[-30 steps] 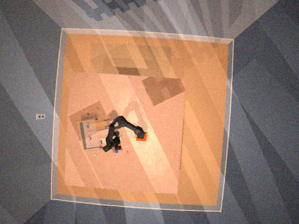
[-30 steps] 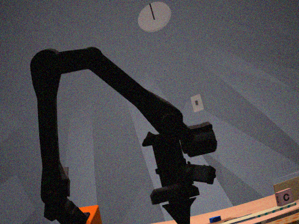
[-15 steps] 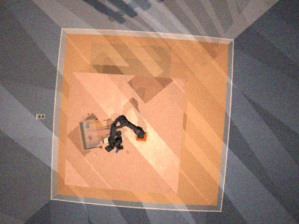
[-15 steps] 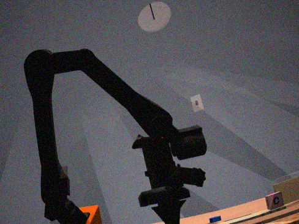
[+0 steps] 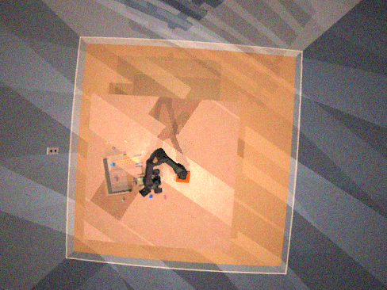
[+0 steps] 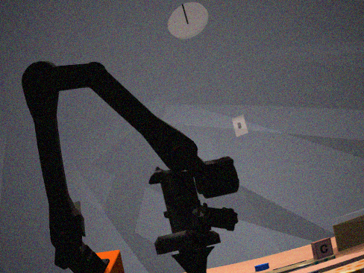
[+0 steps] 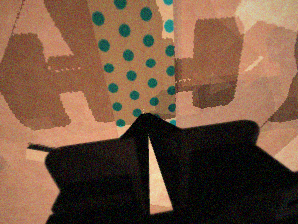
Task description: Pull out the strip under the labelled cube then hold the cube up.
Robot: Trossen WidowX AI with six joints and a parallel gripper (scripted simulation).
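My gripper tip is 60 mm short of the small blue disc and 160 mm to the right of it.
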